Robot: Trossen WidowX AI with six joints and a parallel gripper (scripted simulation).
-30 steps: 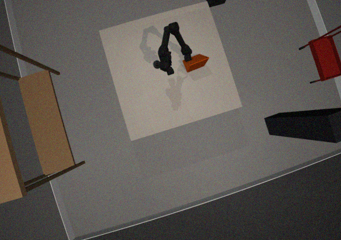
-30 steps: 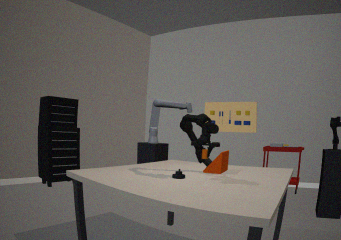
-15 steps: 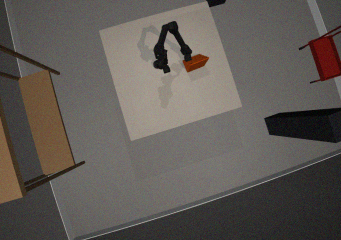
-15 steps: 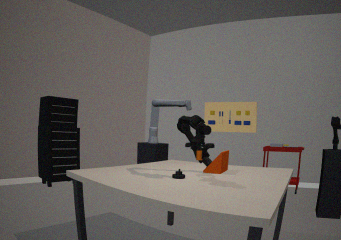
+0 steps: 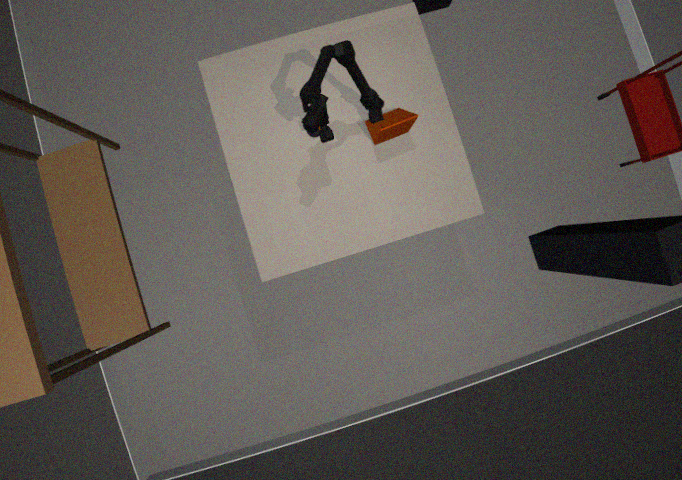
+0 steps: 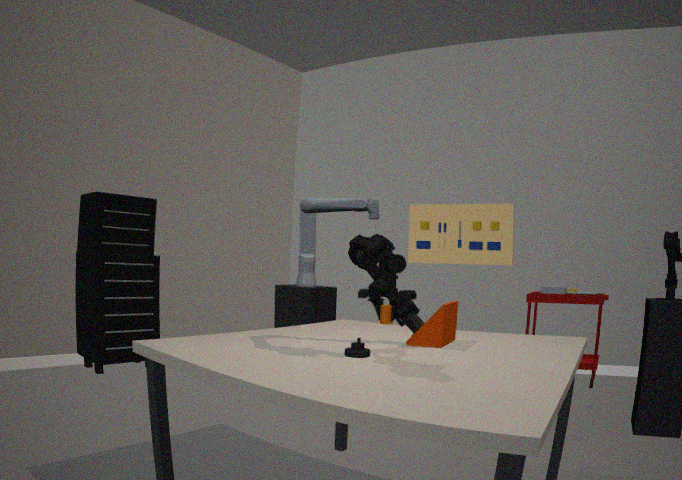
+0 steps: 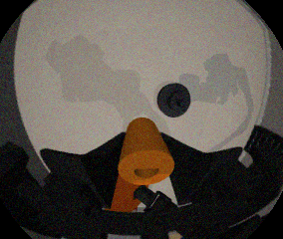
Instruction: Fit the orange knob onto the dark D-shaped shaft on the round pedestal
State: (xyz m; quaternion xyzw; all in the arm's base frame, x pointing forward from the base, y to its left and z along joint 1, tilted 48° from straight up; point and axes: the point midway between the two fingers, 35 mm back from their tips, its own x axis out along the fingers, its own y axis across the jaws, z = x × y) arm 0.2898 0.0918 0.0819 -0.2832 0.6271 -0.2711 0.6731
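Now: the dark round pedestal 30 mm ahead of my gripper tip, 80 mm to the right of it and 90 mm below it. Round my gripper tip: orange knob (20 mm above).
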